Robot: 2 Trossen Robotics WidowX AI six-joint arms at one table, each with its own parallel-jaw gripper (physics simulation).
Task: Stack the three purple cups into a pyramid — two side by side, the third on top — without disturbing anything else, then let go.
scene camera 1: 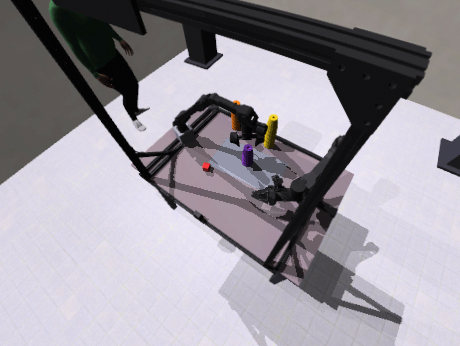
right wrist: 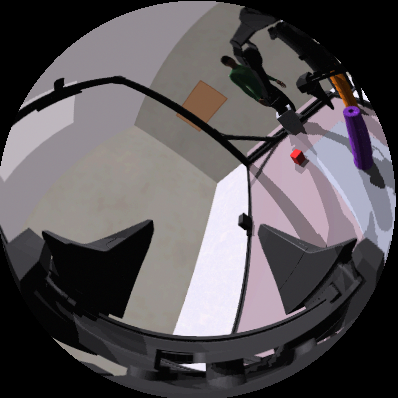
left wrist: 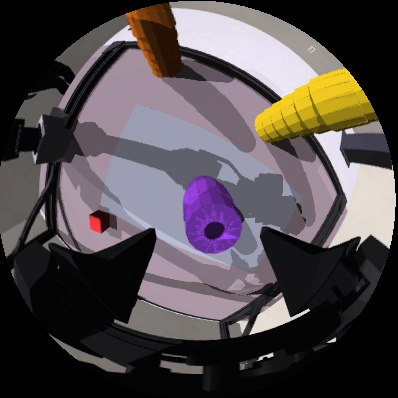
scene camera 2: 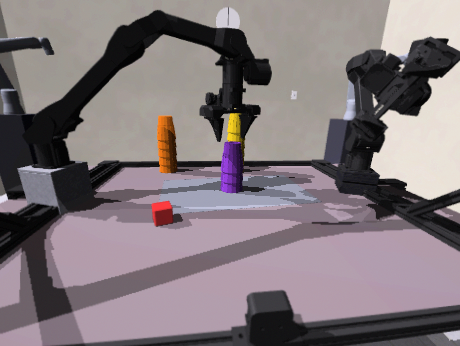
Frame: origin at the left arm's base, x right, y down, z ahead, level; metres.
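Seen in the pictures: left gripper, between the fingertips: (scene camera 1: 247, 146) (left wrist: 209, 233) (scene camera 2: 231, 140); right gripper, between the fingertips: (scene camera 1: 251, 194) (right wrist: 207, 228) (scene camera 2: 380, 97); left arm's base, origin of its link: (scene camera 1: 182, 128) (right wrist: 282, 110) (left wrist: 36, 138) (scene camera 2: 54, 164); right arm's base, origin of its link: (scene camera 2: 357, 168).
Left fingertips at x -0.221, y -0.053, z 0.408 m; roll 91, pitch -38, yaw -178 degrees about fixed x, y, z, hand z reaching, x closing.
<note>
Pixels of each thing's top centre, then the offset from my left fingertips to it. Level surfaces: height alone.
- pale blue mat, height of its surface: dy +0.159 m
- tall orange cup stack, centre of its top: (scene camera 2: 165, 124) (scene camera 1: 235, 107) dy -0.024, dx -0.124, dz -0.283 m
- tall yellow cup stack, centre of its top: (scene camera 2: 236, 108) (scene camera 1: 273, 116) dy -0.088, dx -0.210, dz -0.026 m
- red cube, centre of its top: (scene camera 2: 161, 205) (left wrist: 94, 224) (right wrist: 295, 152) (scene camera 1: 206, 165) dy +0.119, dx +0.234, dz -0.107 m
The purple cups (scene camera 1: 247, 156) (scene camera 2: 232, 167) (left wrist: 205, 200) (right wrist: 359, 137) are nested in one upright stack on the pale blue mat (scene camera 2: 185, 197) (left wrist: 135, 130); how many there are cannot be counted. My left gripper (scene camera 2: 231, 139) (left wrist: 209, 233) points down above the purple stack, with its fingers wide open and empty. In scene camera 2 its tips appear at about the height of the stack's top. My right gripper (right wrist: 207, 228) is open and empty, raised at the right side of the table and away from the cups.
A tall orange cup stack (scene camera 1: 236, 117) (scene camera 2: 167, 145) (left wrist: 159, 45) stands at the back left. A tall yellow cup stack (scene camera 1: 271, 131) (scene camera 2: 234, 127) (left wrist: 320, 105) stands behind the purple one. A red cube (scene camera 1: 206, 167) (scene camera 2: 162, 214) (left wrist: 99, 221) (right wrist: 297, 156) lies near the mat's front left corner.
</note>
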